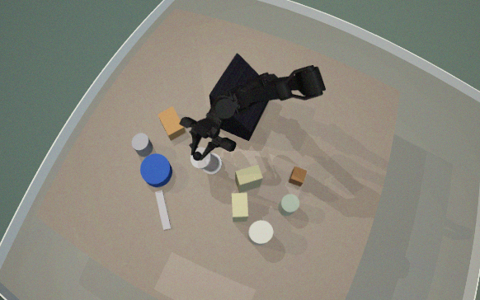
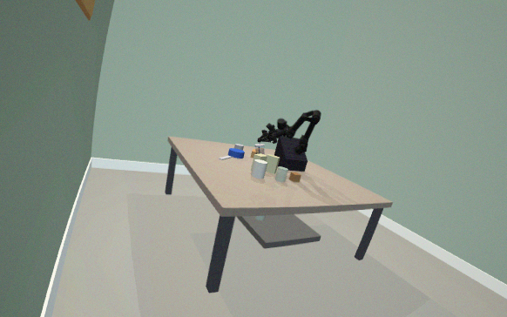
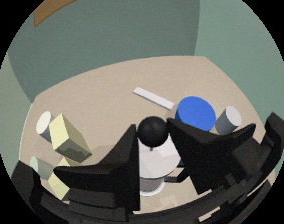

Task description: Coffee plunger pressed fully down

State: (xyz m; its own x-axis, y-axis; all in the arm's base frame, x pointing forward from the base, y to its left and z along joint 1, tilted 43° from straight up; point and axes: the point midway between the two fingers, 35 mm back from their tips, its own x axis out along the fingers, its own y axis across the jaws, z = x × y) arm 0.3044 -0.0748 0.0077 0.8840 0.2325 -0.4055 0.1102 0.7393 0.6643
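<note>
Now: the coffee press 4 cm behind my gripper tip and 8 cm below it. The rest, counted from my gripper tip: blue disc 7 cm ahead, 16 cm to the right, 15 cm below; orange block 13 cm behind, 20 cm to the right, 15 cm below; flat white strip 19 cm ahead, 7 cm to the right, 17 cm below.
</note>
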